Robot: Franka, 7 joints.
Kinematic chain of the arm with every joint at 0, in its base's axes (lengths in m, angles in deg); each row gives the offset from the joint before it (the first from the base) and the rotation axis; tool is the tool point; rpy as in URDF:
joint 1: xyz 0 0 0.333 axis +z
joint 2: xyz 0 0 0 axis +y
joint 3: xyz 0 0 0.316 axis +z
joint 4: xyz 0.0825 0 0 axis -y
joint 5: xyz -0.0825 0 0.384 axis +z
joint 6: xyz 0 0 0 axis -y
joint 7: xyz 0.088 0 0 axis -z
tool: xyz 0 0 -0.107 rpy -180 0 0
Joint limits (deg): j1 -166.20..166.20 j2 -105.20..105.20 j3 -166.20..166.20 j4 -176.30..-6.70 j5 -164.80..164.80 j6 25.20..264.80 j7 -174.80..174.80
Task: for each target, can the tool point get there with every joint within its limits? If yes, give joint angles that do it. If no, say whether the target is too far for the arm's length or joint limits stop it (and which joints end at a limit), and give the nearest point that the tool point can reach.
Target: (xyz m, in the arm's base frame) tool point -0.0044 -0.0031 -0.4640
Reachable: no: joint limits stop it (at a limit: joint 2) | nearest point -0.0573 -0.0404 -0.3161 | short by 0.161 m
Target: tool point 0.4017 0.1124 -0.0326
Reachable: yes | joints 78.10 73.10 -40.49 -123.79 139.48 151.92 67.95
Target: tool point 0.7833 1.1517 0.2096
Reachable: no: too far | nearest point 0.4806 0.7066 0.2573 | short by 0.540 m
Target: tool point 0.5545 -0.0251 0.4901
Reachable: yes | joints -65.46 20.66 84.36 -111.93 -91.30 68.14 14.88
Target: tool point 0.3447 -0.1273 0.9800
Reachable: yes | joints 90.94 -10.86 -93.36 -67.69 -4.77 235.82 -118.66
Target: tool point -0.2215 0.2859 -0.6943
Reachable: no: too far | nearest point -0.2029 0.2619 -0.3586 | short by 0.337 m
